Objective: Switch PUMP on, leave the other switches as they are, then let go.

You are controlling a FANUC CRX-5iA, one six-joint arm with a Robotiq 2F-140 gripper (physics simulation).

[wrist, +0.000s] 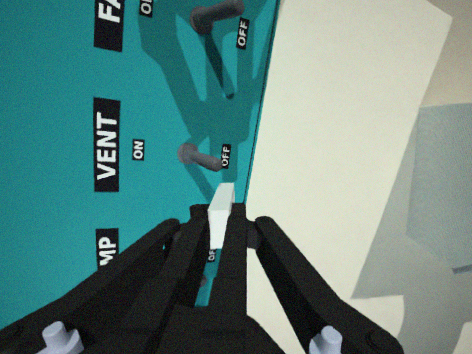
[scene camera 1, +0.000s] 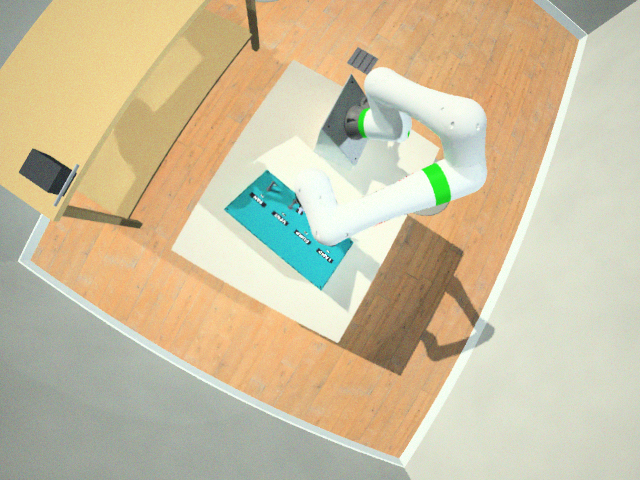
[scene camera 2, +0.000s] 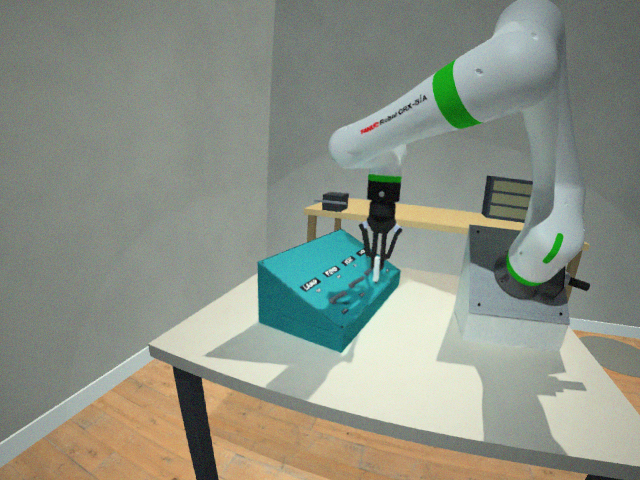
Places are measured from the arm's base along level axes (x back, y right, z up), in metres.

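Pixels of known places: gripper, between the fingertips: (wrist: 227, 196) (scene camera 2: 375, 279); arm's base, origin of its link: (scene camera 1: 355, 122) (scene camera 2: 519, 274).
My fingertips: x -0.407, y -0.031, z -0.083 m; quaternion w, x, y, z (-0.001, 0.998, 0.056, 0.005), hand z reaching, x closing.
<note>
For each thing: its top centre in the pictures, then the offset to it from my fingertips. "spot": a spot on its surface instead. Level surfaces: height alone.
- PUMP label, centre of its top: (wrist: 105, 267) (scene camera 2: 331, 269) (scene camera 1: 302, 237) dy -0.073, dx -0.116, dz +0.033 m
- PUMP lever, centre of its top: (scene camera 2: 358, 275) dy -0.080, dx -0.034, dz +0.035 m
- LAMP lever, centre of its top: (scene camera 2: 339, 289) dy -0.199, dx -0.043, dz +0.035 m
- VENT lever, centre of its top: (wrist: 197, 163) dy +0.040, dx -0.025, dz +0.035 m
- FAN lever, a spot on its surface: (wrist: 218, 14) spot: dy +0.155, dx -0.015, dz +0.023 m
- pale table, height of its surface: dz -0.095 m
A teal sloped switch box (scene camera 1: 273, 227) (scene camera 2: 299, 310) (wrist: 55, 150) stands on the table with labels LAMP, PUMP, VENT and FAN. The PUMP label (scene camera 1: 302, 237) (scene camera 2: 330, 271) (wrist: 107, 248) is partly cut off by the gripper in the wrist view. The PUMP lever (scene camera 2: 356, 282) leans like the LAMP lever (scene camera 2: 338, 297), toward the low OFF side; the fingers mostly hide it in the wrist view. The VENT lever (wrist: 201, 158) and FAN lever (wrist: 218, 14) lean to OFF. My gripper (scene camera 1: 299, 209) (scene camera 2: 376, 276) (wrist: 227, 196) is shut and empty, pointing down low over the box's lower part, close to the VENT lever.
The pale table (scene camera 1: 217, 232) (scene camera 2: 413, 372) carries the box and the robot's grey base mount (scene camera 1: 341, 121) (scene camera 2: 480, 289). A wooden bench (scene camera 1: 93, 67) (scene camera 2: 439, 218) stands behind, with a small black box (scene camera 1: 45, 170) (scene camera 2: 335, 201) and a dark rack (scene camera 2: 486, 198).
</note>
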